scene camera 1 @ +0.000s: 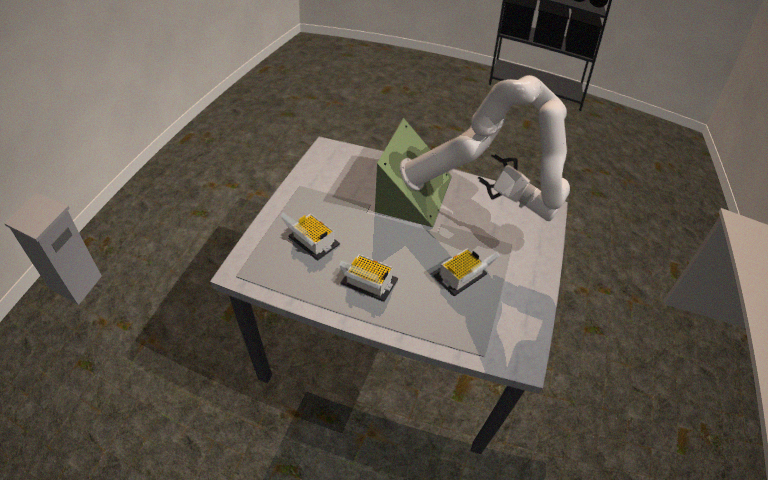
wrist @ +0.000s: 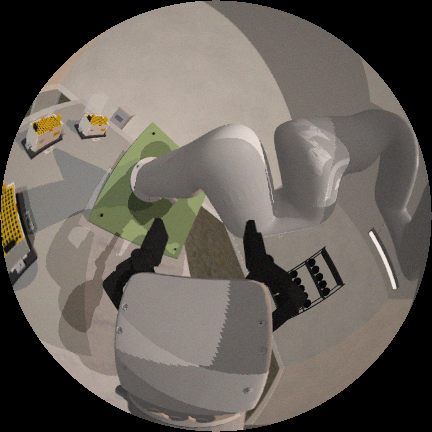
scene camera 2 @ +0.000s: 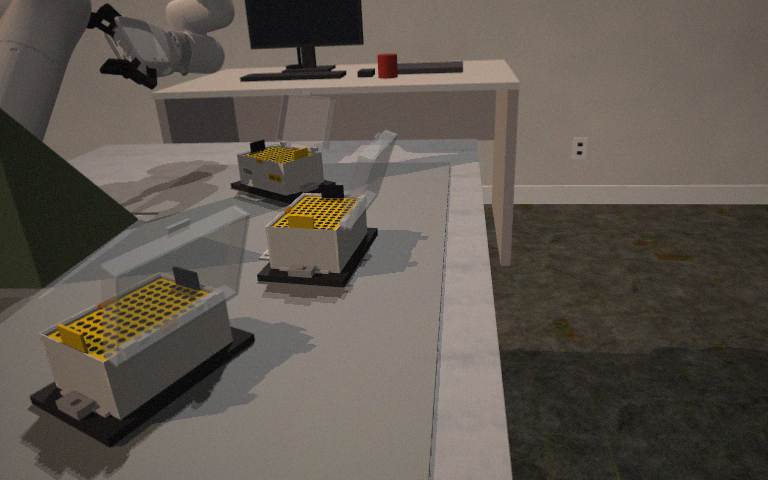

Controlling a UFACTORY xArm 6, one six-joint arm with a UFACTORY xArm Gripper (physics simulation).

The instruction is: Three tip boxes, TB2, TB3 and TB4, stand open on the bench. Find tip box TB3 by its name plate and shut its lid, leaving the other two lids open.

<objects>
same spot on grey mat: [scene camera 1: 418,305] = [scene camera 2: 371,206]
</objects>
